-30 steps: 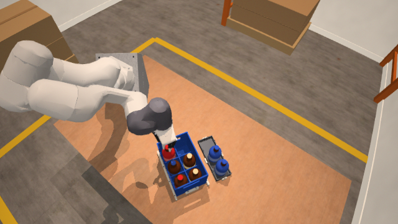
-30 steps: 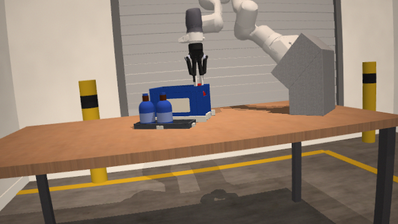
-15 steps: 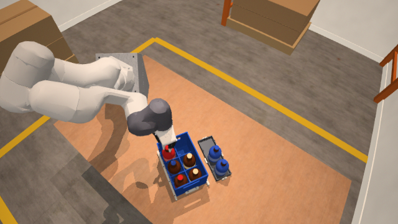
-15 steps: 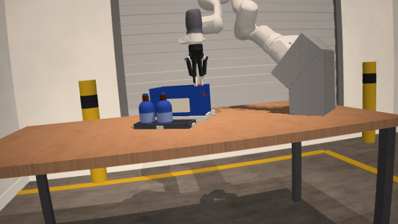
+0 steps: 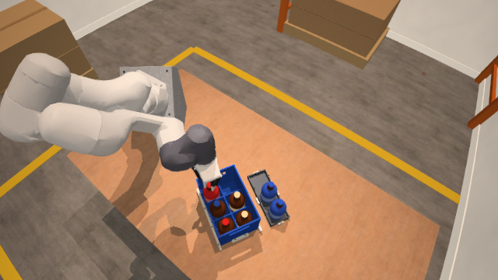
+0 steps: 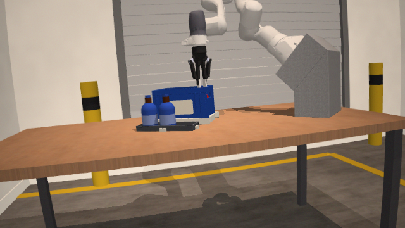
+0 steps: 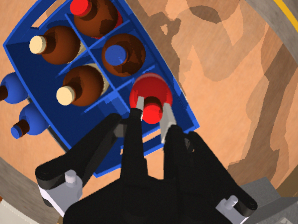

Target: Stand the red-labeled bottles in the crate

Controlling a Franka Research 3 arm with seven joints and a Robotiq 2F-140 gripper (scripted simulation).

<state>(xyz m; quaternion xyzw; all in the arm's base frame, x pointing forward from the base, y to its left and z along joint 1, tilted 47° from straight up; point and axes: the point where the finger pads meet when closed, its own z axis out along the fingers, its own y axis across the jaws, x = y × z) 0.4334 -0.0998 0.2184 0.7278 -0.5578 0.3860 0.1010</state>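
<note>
My hand is 90 mm above the red-labeled bottle. From my hand the other things lie so: tray 240 mm ahead, 170 mm below, 130 mm to the left; then blue crate 100 mm below, 100 mm ahead, 20 mm to the right.
</note>
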